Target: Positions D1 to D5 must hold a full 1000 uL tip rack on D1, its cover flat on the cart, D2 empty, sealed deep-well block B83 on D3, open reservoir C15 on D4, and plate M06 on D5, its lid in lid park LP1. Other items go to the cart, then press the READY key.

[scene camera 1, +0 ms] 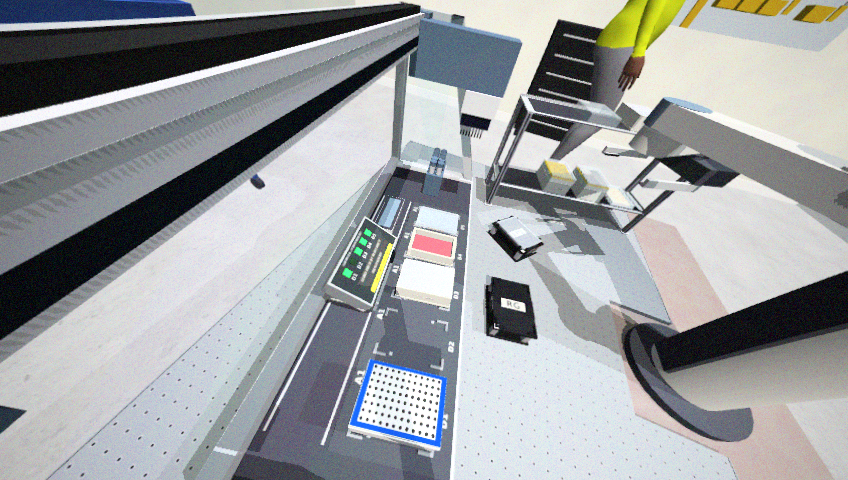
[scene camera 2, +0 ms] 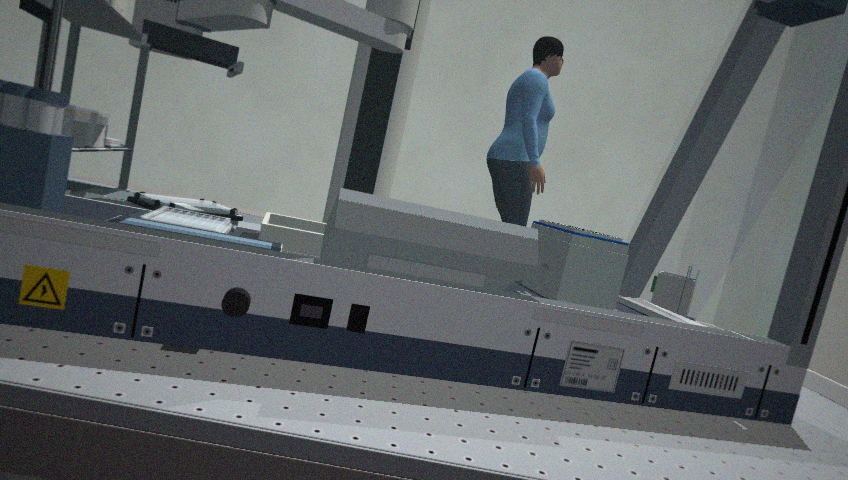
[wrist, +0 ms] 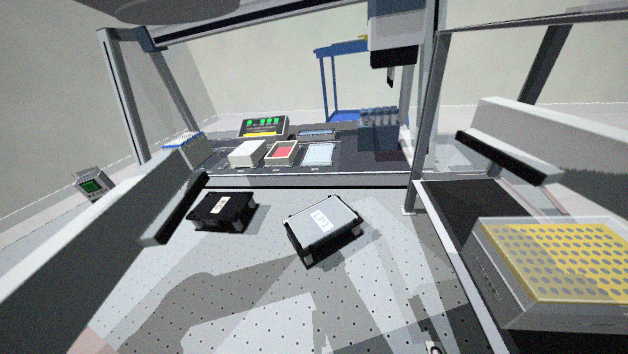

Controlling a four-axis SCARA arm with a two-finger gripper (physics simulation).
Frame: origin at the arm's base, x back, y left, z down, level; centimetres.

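Seen in the pictures: gripper, fingertip midpoint: (scene camera 1: 622,164) (scene camera 2: 194,53) (wrist: 329,140); arm's base at its link origin: (scene camera 1: 677,374).
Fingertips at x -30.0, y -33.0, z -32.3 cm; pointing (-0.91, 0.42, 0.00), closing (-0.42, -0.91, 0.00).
Note:
Pixels of each thing's middle, then the offset from my fingertips to it. "pt": a spot on its surface instead.
- blue-rimmed tip rack at the middle of its body: (scene camera 2: 570,262) (scene camera 1: 399,404) (wrist: 189,149) dx -32.4, dy +67.0, dz +20.4 cm
- white block at the middle of its body: (scene camera 1: 425,282) (wrist: 249,152) dx -36.6, dy +42.6, dz +22.9 cm
- red-filled reservoir at the middle of its body: (scene camera 2: 296,236) (scene camera 1: 432,246) (wrist: 282,153) dx -39.1, dy +30.4, dz +23.8 cm
- pale plate at the middle of its body: (scene camera 1: 437,219) (wrist: 318,153) dx -41.3, dy +18.2, dz +24.6 cm
- black lid park LP1 at a spot on its surface: (wrist: 302,222) pt dx -13.5, dy +12.3, dz +25.2 cm
- key box at a spot on its surface: (wrist: 93,186) pt dx -8.9, dy +91.2, dz +23.3 cm
- RG at the middle of its body: (scene camera 1: 509,308) (wrist: 224,210) dx -14.5, dy +36.9, dz +28.2 cm
- yellow-topped rack at the middle of its body: (wrist: 572,258) (scene camera 1: 558,170) dx -7.6, dy -20.7, dz +15.2 cm
- status panel at a spot on its surface: (scene camera 1: 363,261) (wrist: 258,125) pt dx -50.7, dy +46.8, dz +18.3 cm
My gripper (wrist: 329,140) is open and empty, with the deck far beyond it. A blue-rimmed tip rack (scene camera 1: 398,404) (wrist: 186,141) stands on D1; its top shows no cover. D2 holds no item. A white block (scene camera 1: 425,280) (wrist: 247,153) sits on D3, a red-filled reservoir (scene camera 1: 432,245) (wrist: 284,151) on D4, and a pale plate (scene camera 1: 437,220) (wrist: 319,154) on D5. A clear sheet, apparently the lid, lies on the black lid park LP1 (scene camera 1: 514,231) (wrist: 302,222). The key box (wrist: 93,186) has a green face; its lettering is unreadable. Labels on the items are unreadable.
Black stand RG (scene camera 1: 511,309) (wrist: 222,210) is left of LP1 in the wrist view. A yellow-topped rack (wrist: 565,265) (scene camera 1: 556,176) stands in a metal-framed unit at right. The status panel (scene camera 1: 363,261) (wrist: 262,127) has D2 dark and the others green. Deck frame posts (wrist: 425,110) rise beyond.

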